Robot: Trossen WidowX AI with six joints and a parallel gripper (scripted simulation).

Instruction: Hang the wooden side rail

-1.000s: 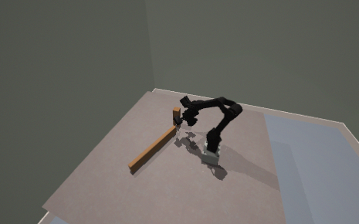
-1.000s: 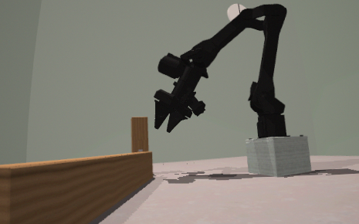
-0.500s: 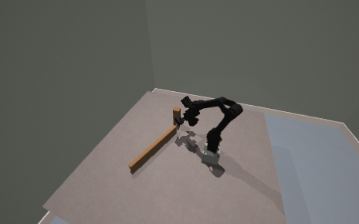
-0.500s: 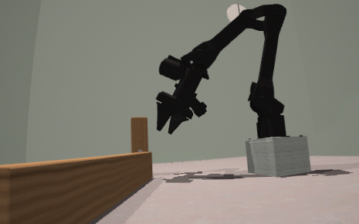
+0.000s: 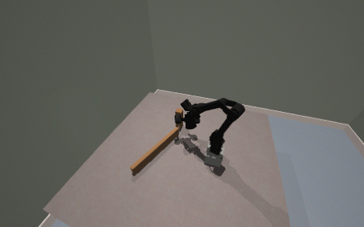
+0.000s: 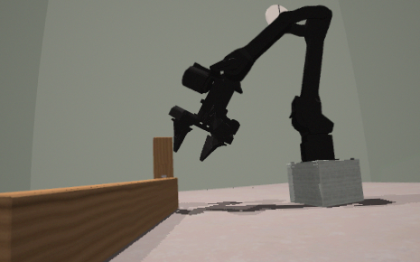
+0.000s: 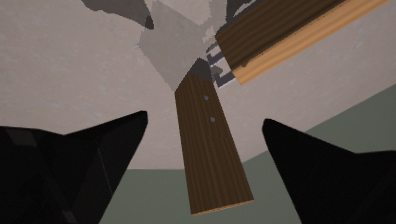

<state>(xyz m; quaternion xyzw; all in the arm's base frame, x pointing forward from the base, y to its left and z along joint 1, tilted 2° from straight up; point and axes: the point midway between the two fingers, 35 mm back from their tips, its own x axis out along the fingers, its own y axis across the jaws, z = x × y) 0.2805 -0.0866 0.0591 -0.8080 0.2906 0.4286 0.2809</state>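
My gripper tip is 70 mm short of the headboard post, 50 mm to the left of it and 30 mm above it.
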